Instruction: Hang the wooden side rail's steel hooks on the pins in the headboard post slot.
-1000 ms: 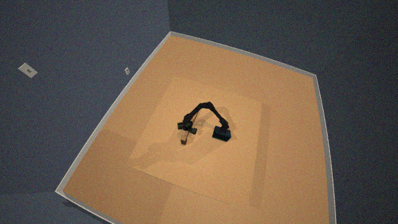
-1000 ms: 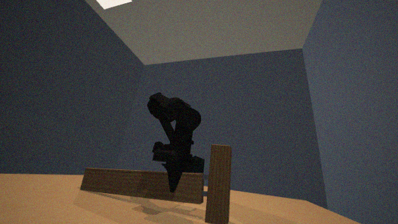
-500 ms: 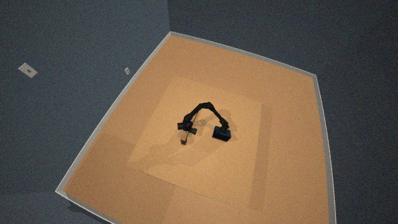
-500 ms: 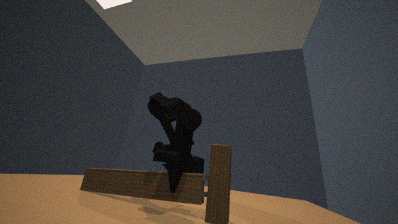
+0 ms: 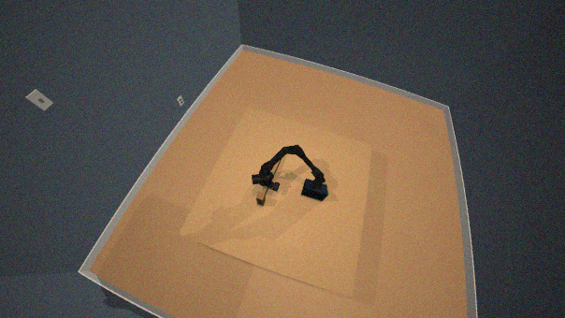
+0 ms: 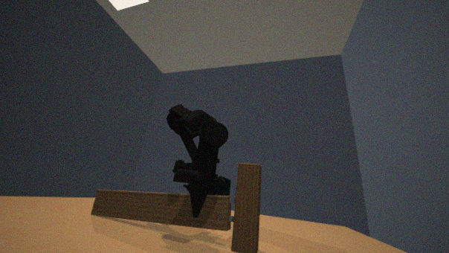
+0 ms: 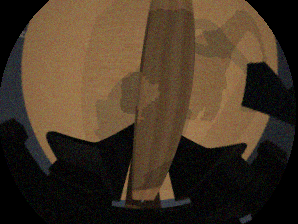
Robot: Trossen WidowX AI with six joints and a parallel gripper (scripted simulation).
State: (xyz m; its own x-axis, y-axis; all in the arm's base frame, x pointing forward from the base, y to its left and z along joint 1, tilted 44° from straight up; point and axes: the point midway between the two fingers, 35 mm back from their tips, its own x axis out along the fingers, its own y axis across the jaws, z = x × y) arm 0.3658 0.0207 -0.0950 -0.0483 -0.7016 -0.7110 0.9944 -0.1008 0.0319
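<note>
My gripper tip is 12 cm to the right of the headboard post, 4 cm below it and 1 cm short of it.
</note>
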